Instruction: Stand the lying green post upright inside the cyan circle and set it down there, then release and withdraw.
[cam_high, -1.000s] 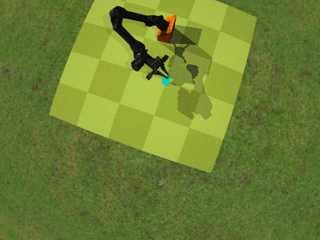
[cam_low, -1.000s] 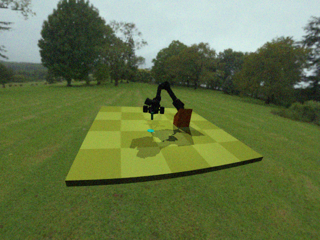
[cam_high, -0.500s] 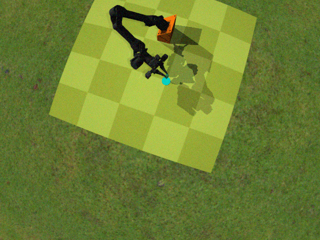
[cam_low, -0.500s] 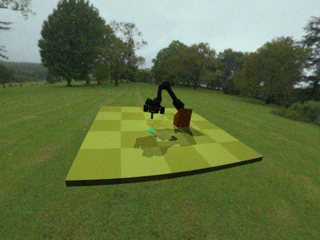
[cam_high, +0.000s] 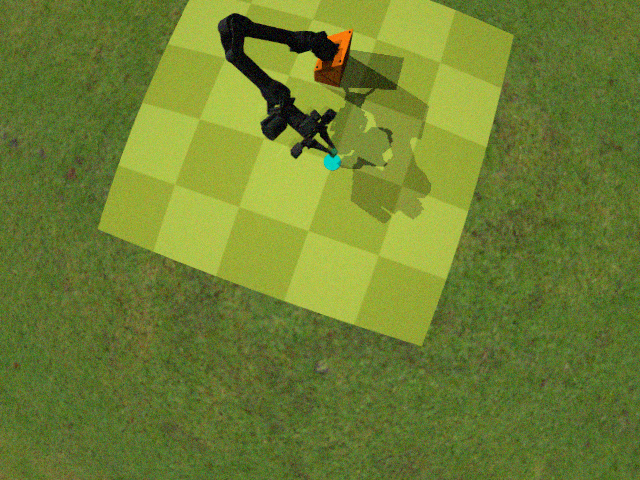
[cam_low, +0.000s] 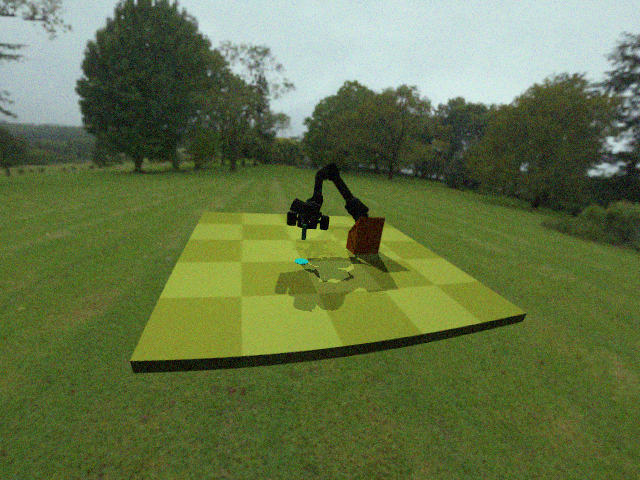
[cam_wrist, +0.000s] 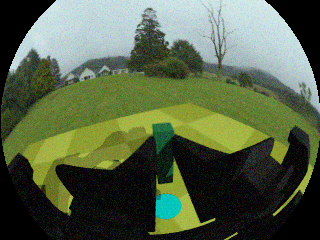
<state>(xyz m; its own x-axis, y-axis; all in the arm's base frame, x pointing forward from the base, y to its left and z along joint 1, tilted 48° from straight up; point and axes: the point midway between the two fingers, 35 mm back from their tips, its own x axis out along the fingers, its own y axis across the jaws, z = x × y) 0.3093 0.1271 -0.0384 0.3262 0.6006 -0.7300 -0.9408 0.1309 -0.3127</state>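
The cyan circle is 150 mm below my gripper tip. Also, from my gripper tip: green post (20 mm below).
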